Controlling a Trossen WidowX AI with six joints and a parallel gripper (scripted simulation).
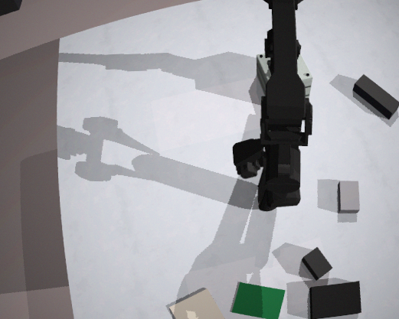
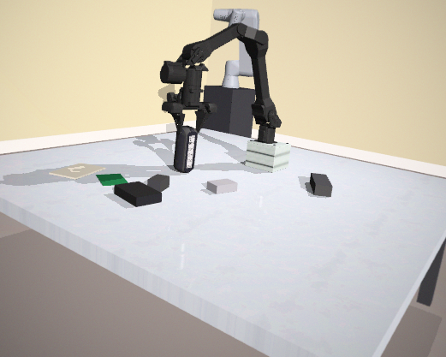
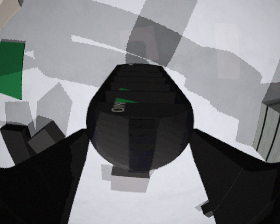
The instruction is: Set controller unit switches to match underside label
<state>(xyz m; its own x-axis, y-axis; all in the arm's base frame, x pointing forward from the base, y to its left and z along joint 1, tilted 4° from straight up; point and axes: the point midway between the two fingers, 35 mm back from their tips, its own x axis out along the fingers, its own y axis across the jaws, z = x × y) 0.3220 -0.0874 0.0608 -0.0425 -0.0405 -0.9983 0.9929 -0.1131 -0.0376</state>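
Right now my gripper tip is 190 mm to the right of the grey block, 120 mm above it and 30 mm short of it. Round my gripper tip: green card 240 mm ahead, 130 mm below, 70 mm to the right; dark flat box 280 mm ahead, 120 mm below, 100 mm to the left; small dark cube 180 mm ahead, 120 mm below, 70 mm to the left.
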